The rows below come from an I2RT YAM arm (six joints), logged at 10 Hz.
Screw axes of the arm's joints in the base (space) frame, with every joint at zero. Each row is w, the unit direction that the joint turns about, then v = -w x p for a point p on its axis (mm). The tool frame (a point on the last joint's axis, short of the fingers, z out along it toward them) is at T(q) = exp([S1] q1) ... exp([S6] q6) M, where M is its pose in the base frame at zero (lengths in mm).
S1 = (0, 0, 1, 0, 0, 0)
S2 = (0, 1, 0, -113.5, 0, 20)
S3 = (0, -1, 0, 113.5, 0, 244)
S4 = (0, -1, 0, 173.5, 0, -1)
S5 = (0, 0, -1, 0, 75, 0)
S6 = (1, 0, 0, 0, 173.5, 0)
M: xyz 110.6 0 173.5 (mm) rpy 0 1.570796 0 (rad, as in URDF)
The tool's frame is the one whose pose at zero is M.
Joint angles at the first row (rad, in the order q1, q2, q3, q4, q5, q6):
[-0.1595, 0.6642, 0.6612, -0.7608, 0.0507, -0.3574]
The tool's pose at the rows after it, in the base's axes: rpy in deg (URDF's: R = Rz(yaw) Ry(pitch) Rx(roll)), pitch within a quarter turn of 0, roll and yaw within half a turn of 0; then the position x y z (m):
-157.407 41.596 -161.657 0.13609 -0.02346 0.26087
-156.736 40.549 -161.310 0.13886 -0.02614 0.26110
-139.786 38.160 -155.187 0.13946 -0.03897 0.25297
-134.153 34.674 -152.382 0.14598 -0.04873 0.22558
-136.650 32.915 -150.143 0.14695 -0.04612 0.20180
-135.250 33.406 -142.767 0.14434 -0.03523 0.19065
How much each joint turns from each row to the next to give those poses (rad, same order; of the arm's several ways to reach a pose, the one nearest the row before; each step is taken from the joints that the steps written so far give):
[0.0046, 0.0092, 0.0061, 0.0030, 0.0106, 0.0076]
[-0.0153, 0.0199, 0.0076, 0.0015, 0.0016, -0.0213]
[-0.0459, -0.0366, -0.0777, 0.1511, 0.1682, -0.1391]
[-0.0460, 0.0211, -0.1167, 0.1675, 0.0313, -0.1046]
[0.0073, 0.0156, -0.0767, 0.0524, -0.0475, -0.0309]
[0.0568, -0.0444, -0.0615, 0.0461, -0.0415, -0.0430]

